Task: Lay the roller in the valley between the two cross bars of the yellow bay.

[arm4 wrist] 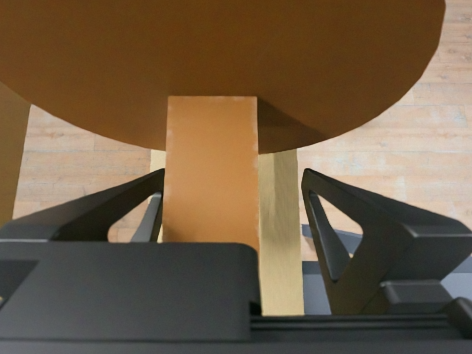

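A large brown-orange round face (220, 55), likely the roller's end, fills the top of the arm4 wrist view. A flat orange block (211, 170) stands out from its lower middle toward the camera, like a grip. Arm4's gripper (233, 172) is open around this block. The left finger is close against or beside the block's left edge; a gap shows between its right edge and the right finger. The near end of the block is hidden behind the gripper body. The yellow bay's two cross bars cannot be made out. Arm1, arm2 and arm3 do not show.
A pale yellow beam (281, 230) runs below and behind the orange block. A brown-yellow surface (11, 150) stands at the left edge. Dark grey parts (316, 287) lie at the lower right. Light wood planks (430, 135) show far below.
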